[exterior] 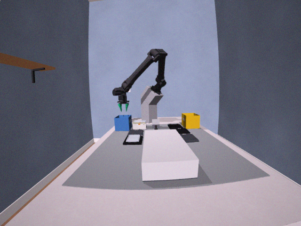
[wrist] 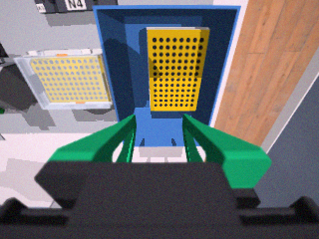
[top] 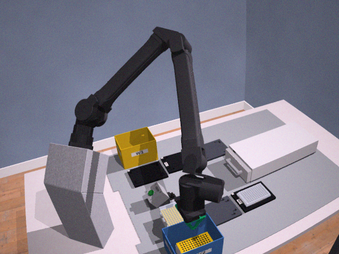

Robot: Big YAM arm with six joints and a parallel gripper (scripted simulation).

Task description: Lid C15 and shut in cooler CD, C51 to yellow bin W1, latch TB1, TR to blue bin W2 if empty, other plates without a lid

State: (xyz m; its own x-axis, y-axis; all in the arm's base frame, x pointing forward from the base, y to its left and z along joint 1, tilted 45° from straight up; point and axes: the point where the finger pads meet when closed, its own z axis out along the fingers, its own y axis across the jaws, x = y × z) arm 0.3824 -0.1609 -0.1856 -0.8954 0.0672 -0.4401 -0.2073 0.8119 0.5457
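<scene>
My gripper is now 11 cm past the green key DONE, 28 cm to the right of it and 11 cm above it. Also, from my hand: blue bin W2: 1 cm to the right, 13 cm below; tip box TB1: 3 cm behind, 14 cm to the left, 13 cm below; tip rack TR: 1 cm ahead, 3 cm to the right, 13 cm below.
</scene>
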